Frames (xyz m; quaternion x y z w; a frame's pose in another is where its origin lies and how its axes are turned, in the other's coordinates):
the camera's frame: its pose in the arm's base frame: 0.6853 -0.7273 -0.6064 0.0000 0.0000 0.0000 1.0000
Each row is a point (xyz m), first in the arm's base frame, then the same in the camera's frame.
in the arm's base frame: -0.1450 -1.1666 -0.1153
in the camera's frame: -0.8303 -0.4393 0.4911
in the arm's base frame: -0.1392 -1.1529 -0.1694
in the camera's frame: -0.8245 -0.4256 0.4370
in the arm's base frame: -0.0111 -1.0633 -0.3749
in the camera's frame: -0.6964 -0.3360 0.2315
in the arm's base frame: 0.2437 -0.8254 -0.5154
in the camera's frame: -0.4416 -0.0981 0.0910
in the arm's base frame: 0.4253 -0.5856 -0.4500
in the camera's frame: -0.2600 0.1417 0.1564
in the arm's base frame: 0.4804 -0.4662 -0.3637
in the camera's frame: -0.2049 0.2611 0.2427
